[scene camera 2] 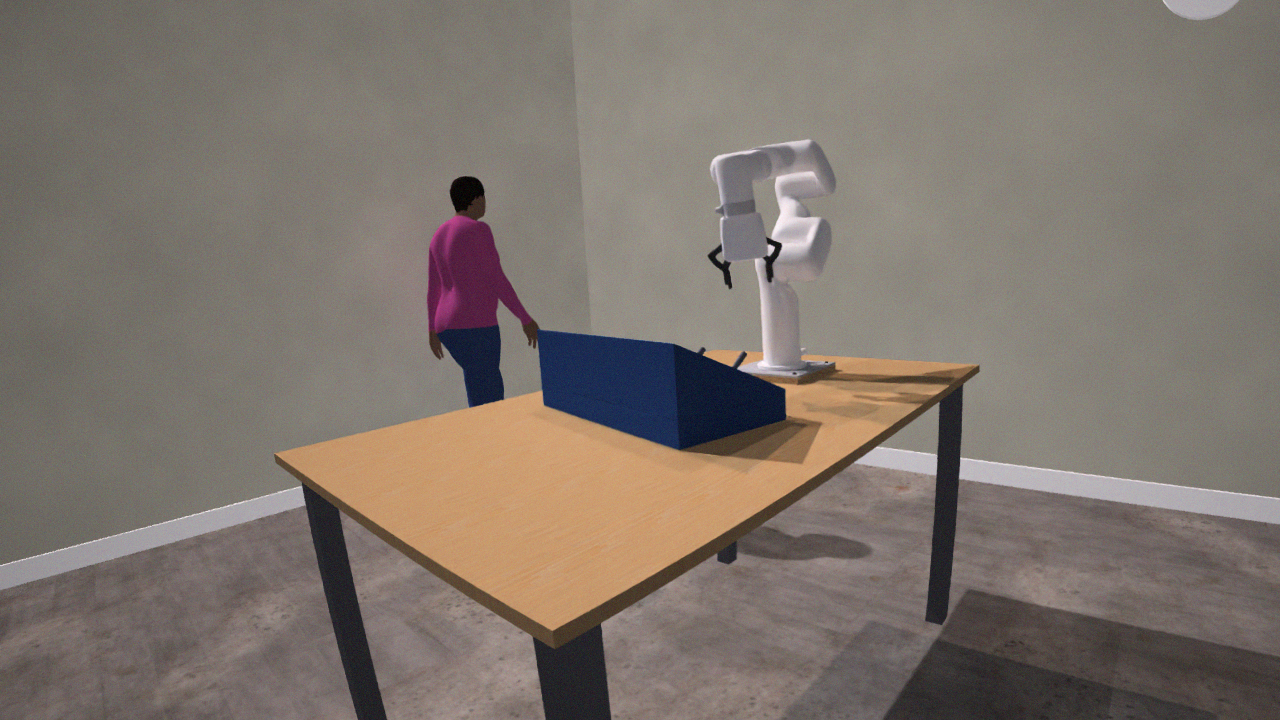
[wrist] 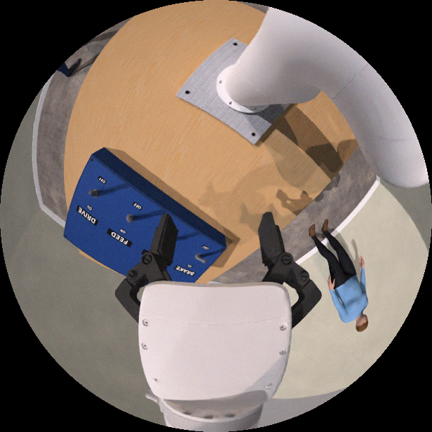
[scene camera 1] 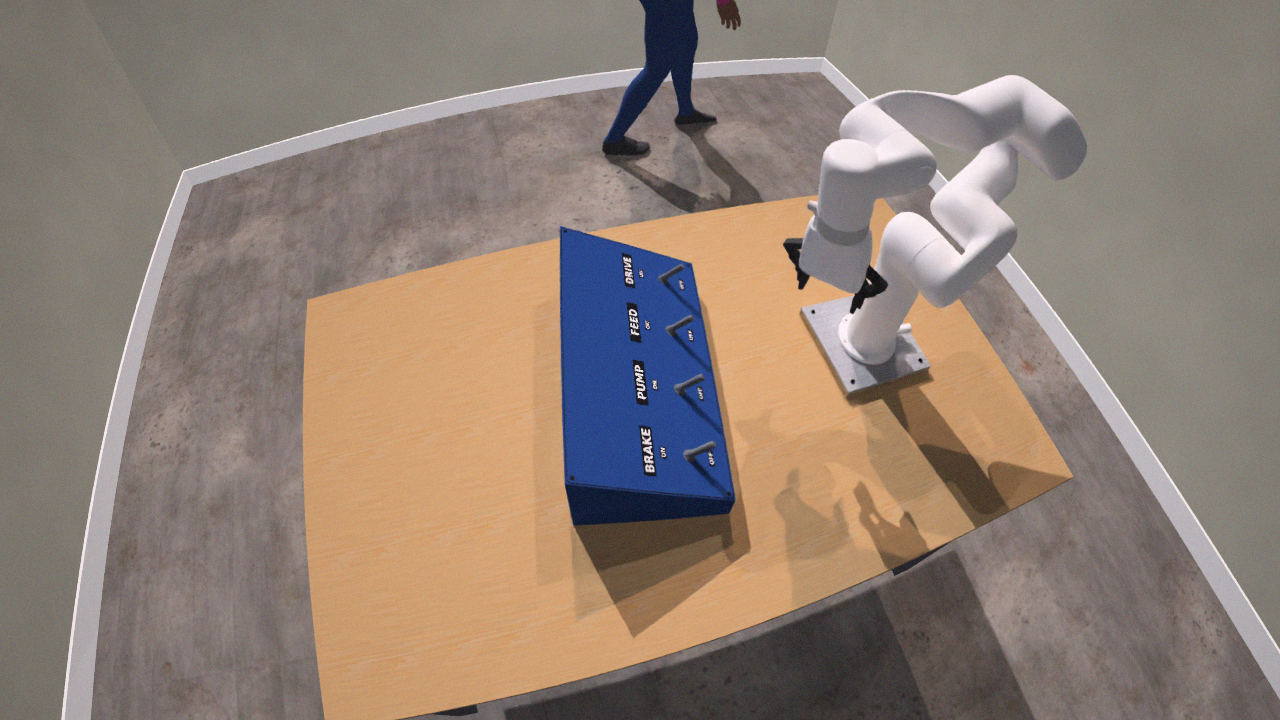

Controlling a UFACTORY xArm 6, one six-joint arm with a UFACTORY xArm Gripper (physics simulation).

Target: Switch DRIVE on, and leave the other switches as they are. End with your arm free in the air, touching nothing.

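Where they show: gripper, fingertip midpoint: point(scene camera 2: 749, 284) point(scene camera 1: 829, 295); arm's base, origin of the base link: point(scene camera 2: 782, 366) point(scene camera 1: 866, 339).
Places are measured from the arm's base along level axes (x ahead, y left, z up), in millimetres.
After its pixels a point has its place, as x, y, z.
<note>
A blue sloped switch box point(scene camera 1: 595, 358) @(550, 12, 131) point(scene camera 2: 608, 385) @(604, 16, 62) point(wrist: 97, 245) stands on the table. Its DRIVE lever point(scene camera 1: 673, 274) @(367, -166, 90) point(wrist: 94, 192) leans to the OFF side. The FEED lever point(scene camera 1: 680, 324) @(390, -50, 92) point(wrist: 130, 218), the PUMP lever point(scene camera 1: 689, 385) @(410, 70, 89) and the BRAKE lever point(scene camera 1: 700, 449) @(429, 185, 94) point(wrist: 200, 257) also lean to OFF. In the wrist view a finger covers the PUMP lever. My gripper point(scene camera 1: 829, 297) @(181, 39, 222) point(scene camera 2: 749, 282) @(181, 39, 222) point(wrist: 216, 221) is open and empty. It points down, high above the table, between the box and the arm's base, and touches nothing.
The wooden table point(scene camera 1: 429, 402) @(852, -66, -22) point(scene camera 2: 501, 501) @(949, 178, -21) point(wrist: 150, 75) carries the arm's metal base plate point(scene camera 1: 827, 335) @(81, -27, 0) point(wrist: 205, 85) on the lever side of the box. A person in a magenta top point(scene camera 2: 463, 277) is beyond the table. Another person in light blue point(wrist: 352, 300) shows in the wrist view.
</note>
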